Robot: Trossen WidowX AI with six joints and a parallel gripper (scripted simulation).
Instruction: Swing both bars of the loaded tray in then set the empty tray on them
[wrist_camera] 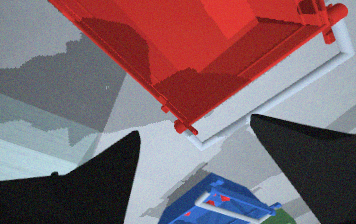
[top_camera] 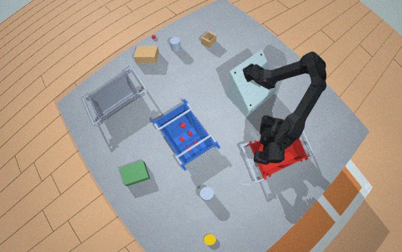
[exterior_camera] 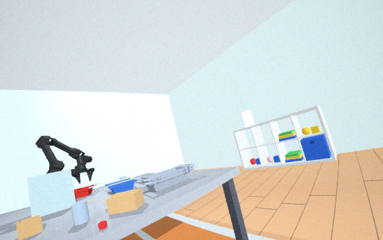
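Right now the red tray is 8 cm to the left of my gripper tip, 8 cm behind it and 6 cm below it. Also, from my gripper tip: yellow disc 40 cm ahead, 20 cm to the left, 9 cm below; green block 50 cm ahead, 23 cm to the right, 8 cm below; small open box 63 cm to the right, 21 cm behind, 9 cm below.
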